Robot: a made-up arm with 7 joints. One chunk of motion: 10 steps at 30 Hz.
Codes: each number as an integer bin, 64 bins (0 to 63) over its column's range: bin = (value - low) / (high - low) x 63, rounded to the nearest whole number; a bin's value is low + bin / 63 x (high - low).
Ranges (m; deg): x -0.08..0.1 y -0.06..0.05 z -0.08..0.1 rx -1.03..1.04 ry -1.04..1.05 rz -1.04..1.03
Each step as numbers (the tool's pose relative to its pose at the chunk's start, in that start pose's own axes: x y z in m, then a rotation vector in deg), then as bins.
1 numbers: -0.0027 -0.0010 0.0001 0.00 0.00 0.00
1 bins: 27 34 28 31 31 32
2 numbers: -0.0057 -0.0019 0.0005 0.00 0.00 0.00
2 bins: 26 33 28 31 31 32
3 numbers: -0.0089 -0.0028 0.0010 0.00 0.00 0.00
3 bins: 25 33 28 31 31 32
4 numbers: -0.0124 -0.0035 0.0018 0.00 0.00 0.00
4 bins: 24 32 29 31 31 32
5 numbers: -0.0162 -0.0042 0.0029 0.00 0.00 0.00
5 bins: 22 32 29 31 31 32
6 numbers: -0.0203 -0.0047 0.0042 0.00 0.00 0.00
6 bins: 21 32 29 31 31 32
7 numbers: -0.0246 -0.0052 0.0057 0.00 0.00 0.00
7 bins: 19 31 30 31 31 32
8 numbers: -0.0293 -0.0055 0.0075 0.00 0.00 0.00
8 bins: 18 31 31 31 31 32
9 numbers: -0.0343 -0.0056 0.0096 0.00 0.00 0.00
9 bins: 16 31 31 31 31 32
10 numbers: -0.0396 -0.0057 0.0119 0.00 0.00 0.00
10 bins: 14 31 32 31 31 32
